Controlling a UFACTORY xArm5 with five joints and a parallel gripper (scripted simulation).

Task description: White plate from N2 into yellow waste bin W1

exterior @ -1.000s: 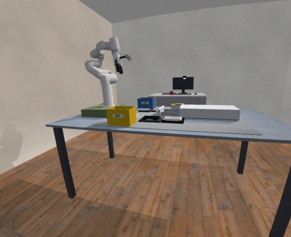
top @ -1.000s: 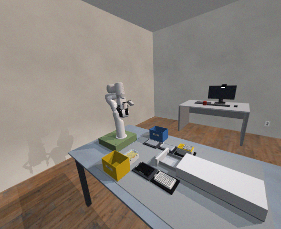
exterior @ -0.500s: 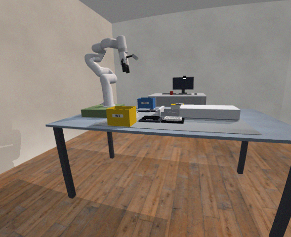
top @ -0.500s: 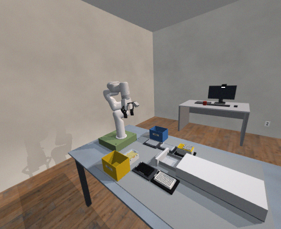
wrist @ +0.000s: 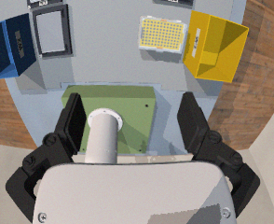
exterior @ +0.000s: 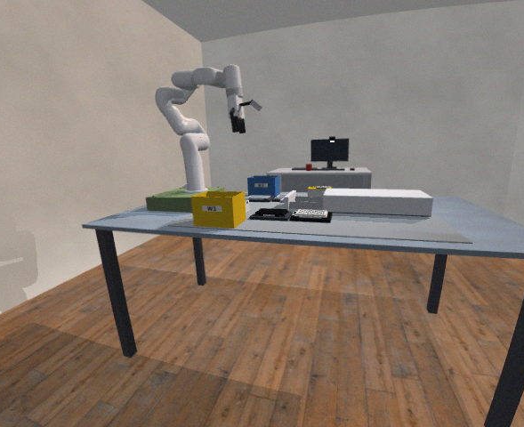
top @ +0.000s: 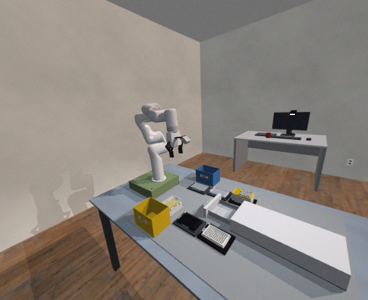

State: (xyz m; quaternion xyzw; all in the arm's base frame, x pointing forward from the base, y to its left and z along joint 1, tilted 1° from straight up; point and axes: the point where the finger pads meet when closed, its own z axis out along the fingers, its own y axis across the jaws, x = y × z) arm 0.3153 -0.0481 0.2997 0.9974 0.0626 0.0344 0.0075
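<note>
Now: hand 360 mm short of the white plate, 90 mm to the left of it and 360 mm above it. The rest, counted from my hand: cooler drawer: 340 mm ahead, 100 mm to the left, 350 mm below; then yellow waste bin W1: 10 mm ahead, 250 mm to the right, 340 mm below; then black plate: 190 mm ahead, 100 mm to the right, 360 mm below.
</note>
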